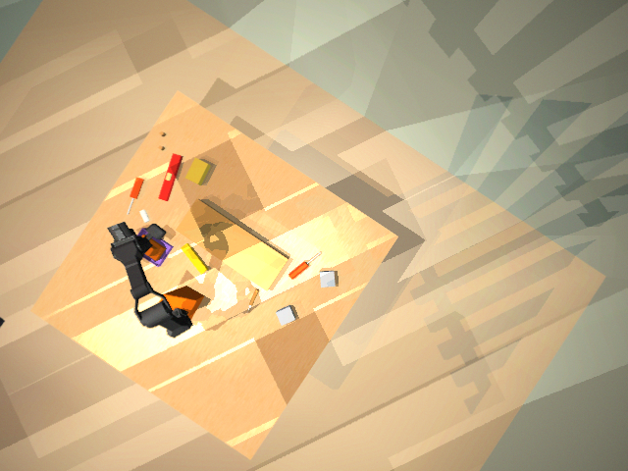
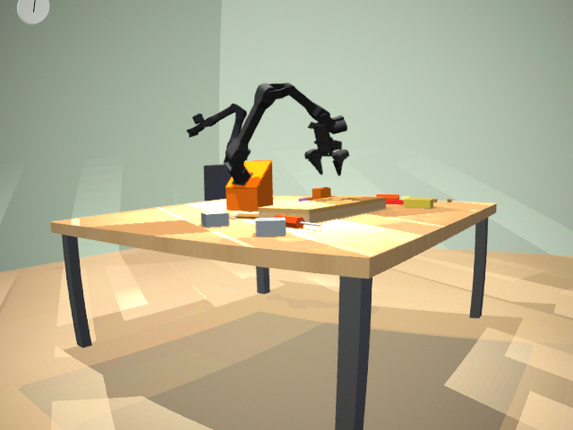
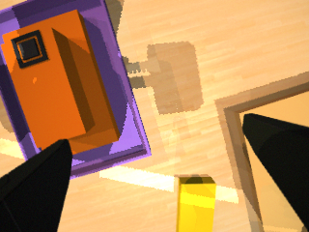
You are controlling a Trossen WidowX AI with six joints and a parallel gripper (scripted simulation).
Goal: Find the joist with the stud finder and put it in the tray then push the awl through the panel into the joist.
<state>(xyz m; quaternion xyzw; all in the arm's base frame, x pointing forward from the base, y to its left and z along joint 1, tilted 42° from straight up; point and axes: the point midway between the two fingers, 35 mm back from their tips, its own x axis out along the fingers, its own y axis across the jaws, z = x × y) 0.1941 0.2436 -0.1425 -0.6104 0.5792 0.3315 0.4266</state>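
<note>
The wooden-handled awl is 51 cm to the right of my gripper tip and 11 cm below it. The rest, counted from my gripper tip: purple tray (10 cm below, 7 cm behind, 4 cm to the left); orange stud finder (7 cm below, 7 cm behind, 6 cm to the left); yellow bar (16 cm to the right, 11 cm below, 1 cm ahead).
</note>
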